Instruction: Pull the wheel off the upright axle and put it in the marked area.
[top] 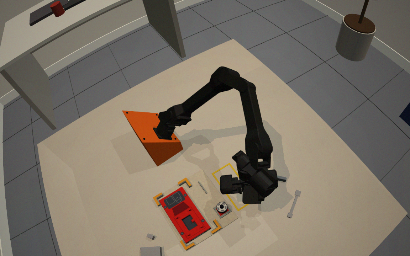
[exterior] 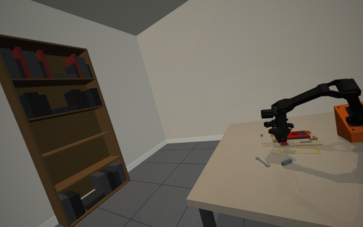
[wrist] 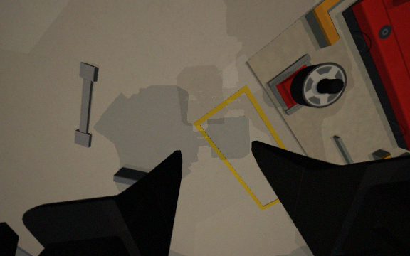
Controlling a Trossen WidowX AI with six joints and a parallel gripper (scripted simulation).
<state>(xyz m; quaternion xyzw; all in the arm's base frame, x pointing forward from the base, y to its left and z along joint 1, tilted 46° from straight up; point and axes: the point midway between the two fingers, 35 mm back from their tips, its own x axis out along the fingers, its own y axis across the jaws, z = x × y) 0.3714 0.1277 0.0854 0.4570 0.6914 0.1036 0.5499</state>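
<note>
Now: the wheel 2 cm behind my gripper tip, 11 cm to the right of it and 3 cm below it. Round my gripper tip: axle 2 cm behind, 11 cm to the right, 4 cm below.
</note>
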